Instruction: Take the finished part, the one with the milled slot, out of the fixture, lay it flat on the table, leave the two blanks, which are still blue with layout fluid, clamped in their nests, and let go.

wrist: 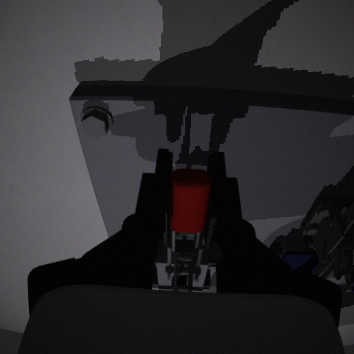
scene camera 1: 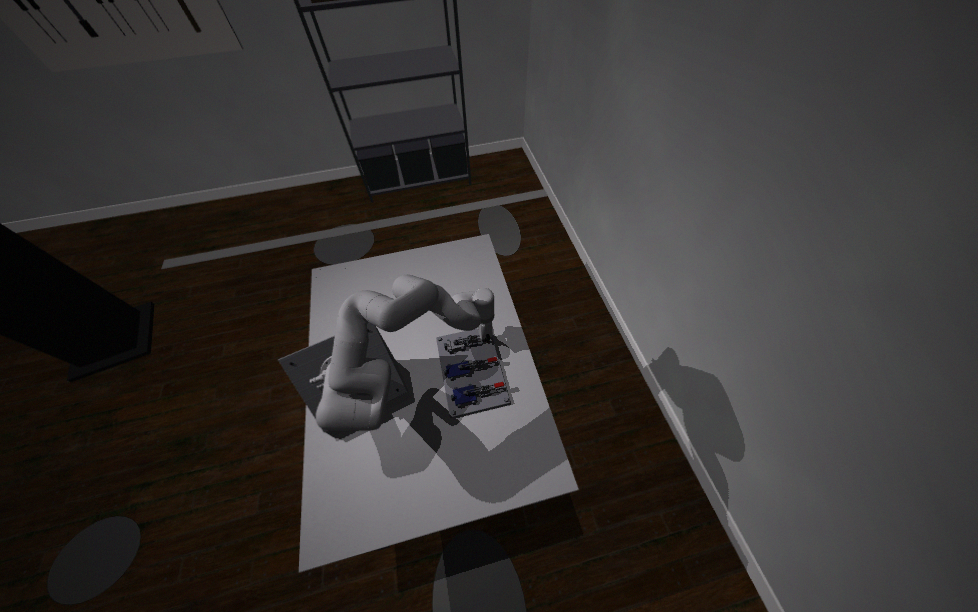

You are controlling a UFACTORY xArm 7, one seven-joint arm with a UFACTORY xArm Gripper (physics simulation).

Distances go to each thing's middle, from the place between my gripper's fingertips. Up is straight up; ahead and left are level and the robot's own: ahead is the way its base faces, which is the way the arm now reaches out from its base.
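The fixture plate (wrist: 283, 148) is 3 cm below my hand, 9 cm to the right of it and 11 cm behind it. Then there is the finished part (wrist: 161, 260), and I see that my hand is 3 cm to the right of it and 13 cm past it.
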